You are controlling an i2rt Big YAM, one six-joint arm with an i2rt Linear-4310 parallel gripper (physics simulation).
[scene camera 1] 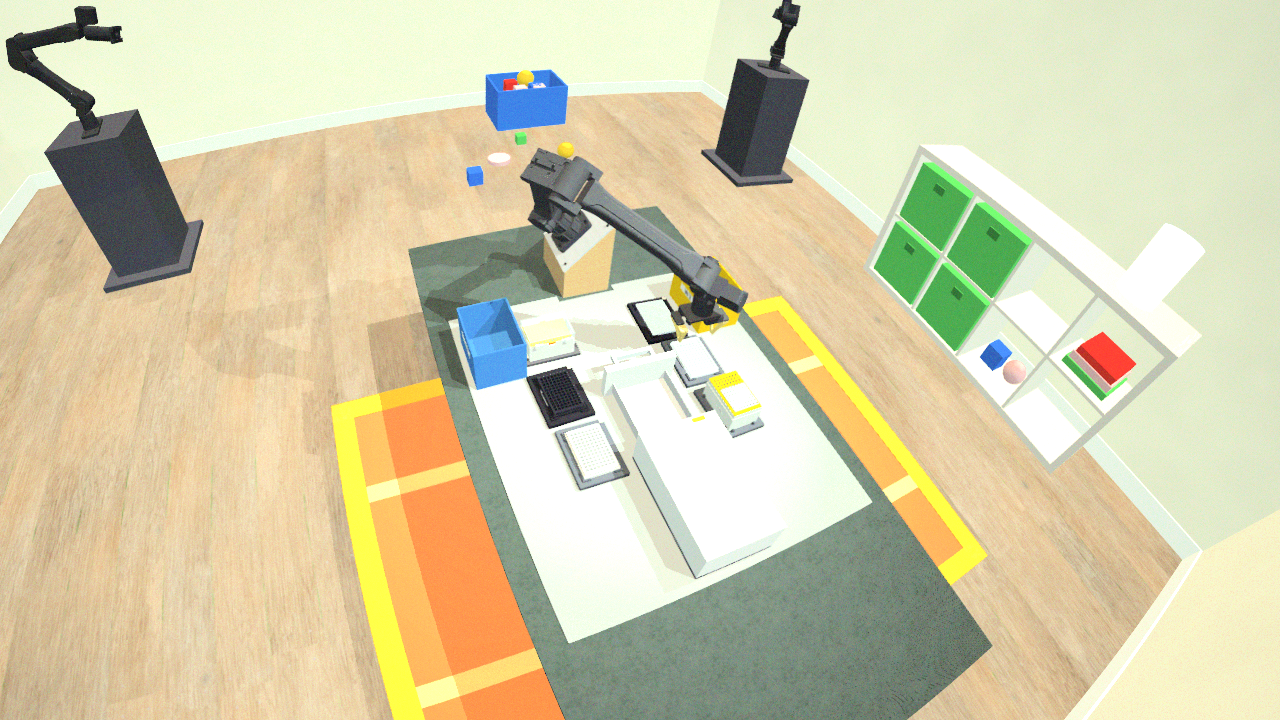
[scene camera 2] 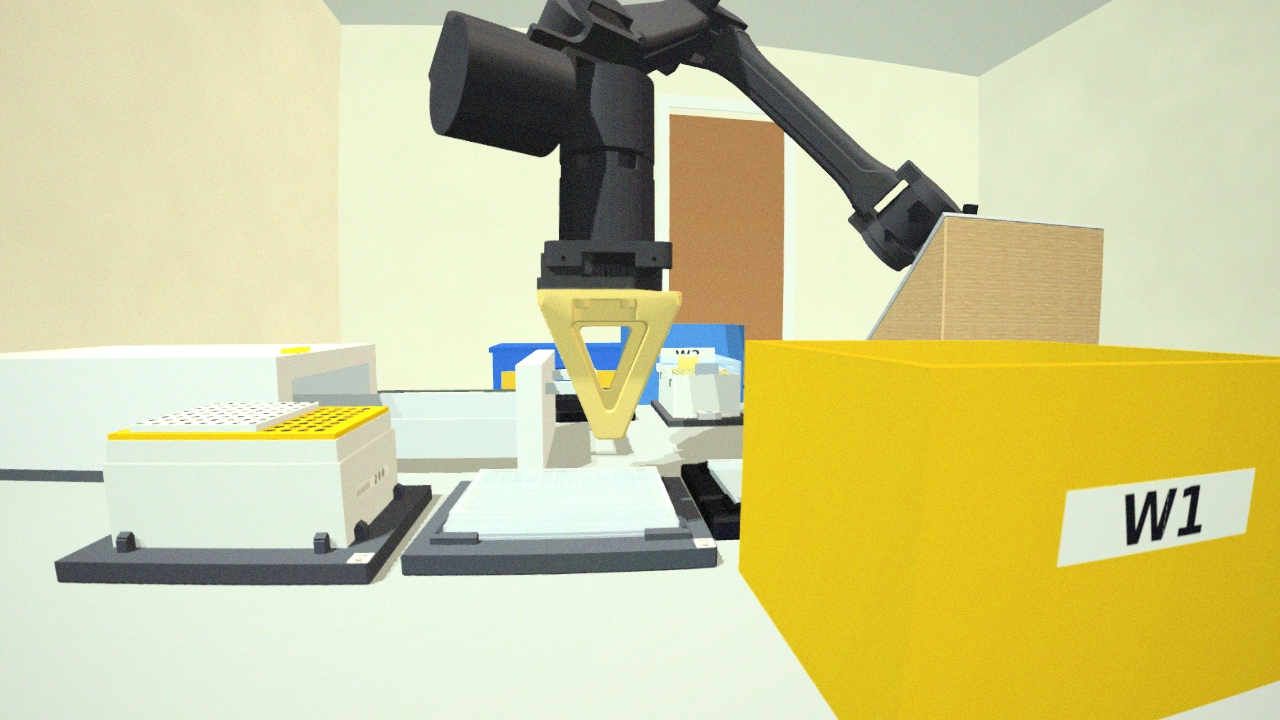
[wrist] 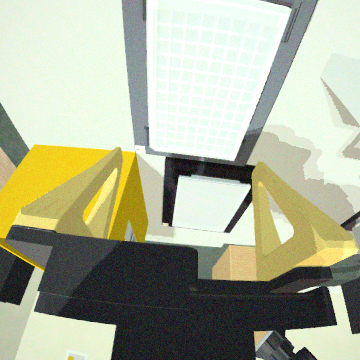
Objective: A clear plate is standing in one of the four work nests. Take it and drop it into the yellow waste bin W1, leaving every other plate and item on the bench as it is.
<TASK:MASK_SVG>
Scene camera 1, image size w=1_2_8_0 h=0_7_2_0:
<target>gripper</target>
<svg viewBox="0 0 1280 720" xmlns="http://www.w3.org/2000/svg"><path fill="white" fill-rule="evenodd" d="M716 299L704 301L694 294L691 303L679 305L678 311L671 312L670 317L679 343L688 333L682 317L686 318L686 323L689 326L692 323L703 321L706 326L709 325L711 335L729 322L728 315L722 307L719 307Z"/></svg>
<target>yellow-topped tip box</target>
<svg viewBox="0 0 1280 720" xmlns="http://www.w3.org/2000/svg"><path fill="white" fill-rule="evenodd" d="M736 371L710 378L703 392L724 426L726 425L728 431L756 421L761 412L760 403Z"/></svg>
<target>white plate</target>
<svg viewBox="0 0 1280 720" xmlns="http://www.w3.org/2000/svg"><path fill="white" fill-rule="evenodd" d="M599 424L564 433L584 480L620 469Z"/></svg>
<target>gridded plate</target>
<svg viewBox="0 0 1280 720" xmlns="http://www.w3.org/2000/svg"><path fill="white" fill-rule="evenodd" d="M670 343L672 350L690 379L719 372L718 367L698 337L683 339L681 343L679 341Z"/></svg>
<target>black plate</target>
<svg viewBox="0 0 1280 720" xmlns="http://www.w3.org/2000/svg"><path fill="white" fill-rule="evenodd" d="M566 369L535 378L553 418L569 415L587 408Z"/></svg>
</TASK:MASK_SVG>
